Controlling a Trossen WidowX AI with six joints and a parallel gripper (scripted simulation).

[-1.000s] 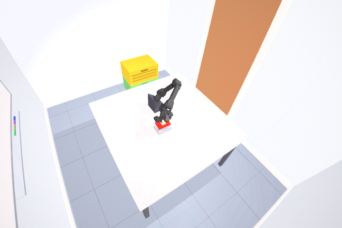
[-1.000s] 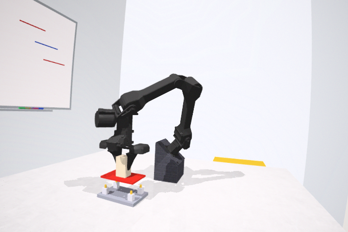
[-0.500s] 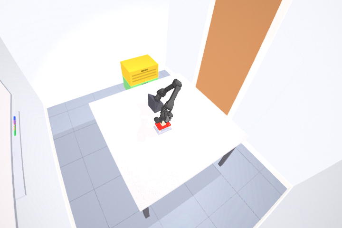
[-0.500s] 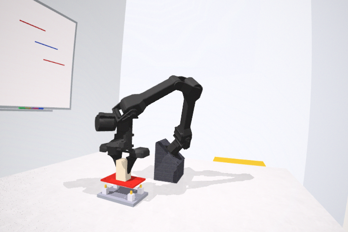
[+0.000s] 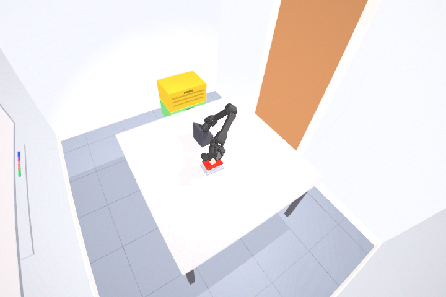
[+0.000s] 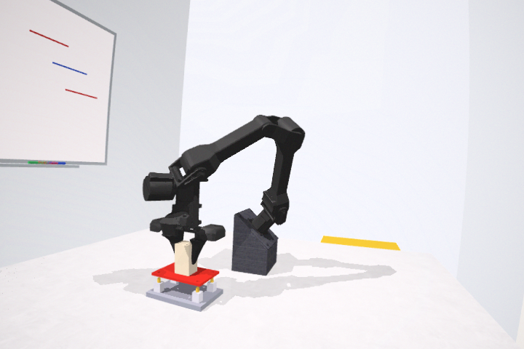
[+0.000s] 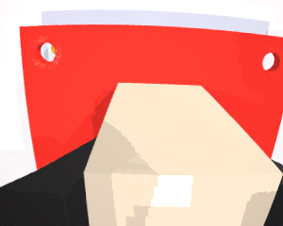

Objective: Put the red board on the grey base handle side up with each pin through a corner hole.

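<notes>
Right now the grey base is 80 mm below my gripper tip. From my gripper tip the other things lie so: red board (10 mm below).
</notes>
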